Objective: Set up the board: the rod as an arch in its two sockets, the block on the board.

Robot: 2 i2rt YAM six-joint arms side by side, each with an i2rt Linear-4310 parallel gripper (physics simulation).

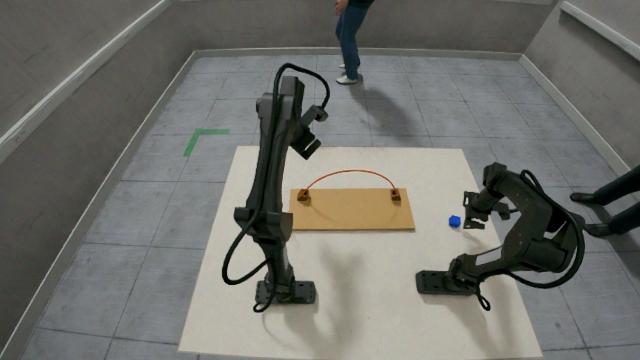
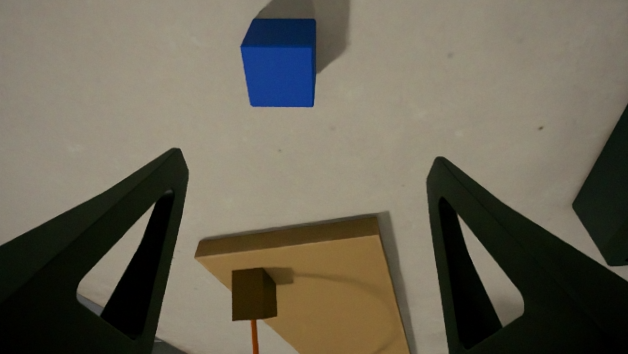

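Seen in the pictures: left gripper, fingertip midpoint: (image 1: 300, 144); right gripper, fingertip midpoint: (image 1: 464, 217) (image 2: 308, 163); left arm's base, link origin: (image 1: 285, 291); right arm's base, link origin: (image 1: 449, 282).
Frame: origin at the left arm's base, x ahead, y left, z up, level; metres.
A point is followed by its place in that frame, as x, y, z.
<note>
The tan board (image 1: 352, 215) @(0.293, -0.254, -0.017) (image 2: 345, 280) @(0.282, -0.424, -0.017) lies on the table. The orange rod (image 1: 354, 171) @(0.370, -0.244, 0.195) (image 2: 255, 337) @(0.376, -0.436, 0.042) stands as an arch above it, its ends at the two brown sockets, the left socket (image 1: 303, 195) @(0.366, -0.050, 0.025) and the right socket (image 1: 395, 194) @(0.368, -0.437, 0.024) (image 2: 253, 294) @(0.372, -0.462, 0.008). The blue block (image 1: 454, 221) @(0.253, -0.667, -0.002) (image 2: 281, 75) @(0.258, -0.681, -0.002) lies on the table to the right of the board. My right gripper (image 1: 472, 212) @(0.243, -0.673, 0.058) (image 2: 308, 163) @(0.243, -0.673, 0.058) is open and empty, close to the block, which is not between its fingers. My left gripper (image 1: 312, 150) is open and raised above the table's back part, behind the board's left end.
The white table (image 1: 380, 320) @(-0.087, -0.322, -0.037) carries both arm bases, the left base (image 1: 302, 292) @(-0.003, -0.060, 0.010) and the right base (image 1: 435, 283) @(0.018, -0.514, 0.020), in front of the board. A person (image 1: 352, 35) stands on the floor behind the table. Another person's legs (image 1: 615, 200) show at the right edge.
</note>
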